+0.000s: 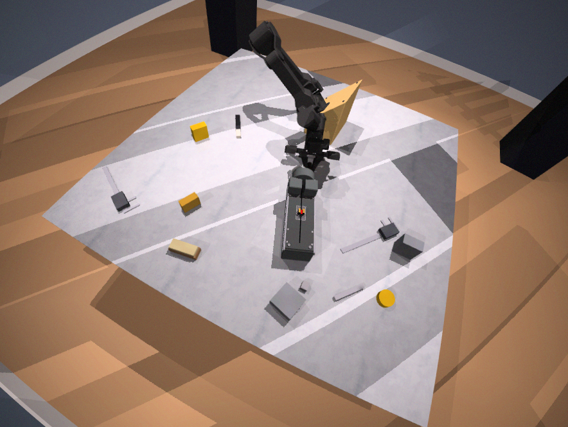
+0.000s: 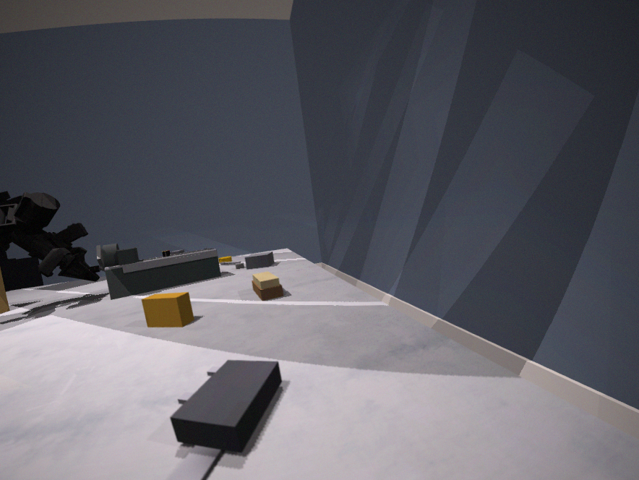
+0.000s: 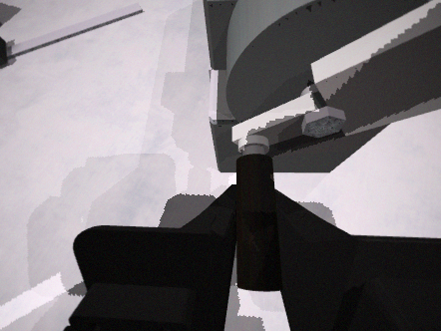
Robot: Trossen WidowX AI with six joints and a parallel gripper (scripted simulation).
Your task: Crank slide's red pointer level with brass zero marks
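The red pointer lies 160 mm ahead of my gripper tip, 50 mm to the left of it and 40 mm above it. Round my gripper tip: tan block: 420 mm ahead, 200 mm to the right, 30 mm below; yellow disc: 390 mm to the left, 240 mm ahead, 40 mm below; dark brown crank handle: 30 mm above, 20 mm behind, 10 mm to the right.
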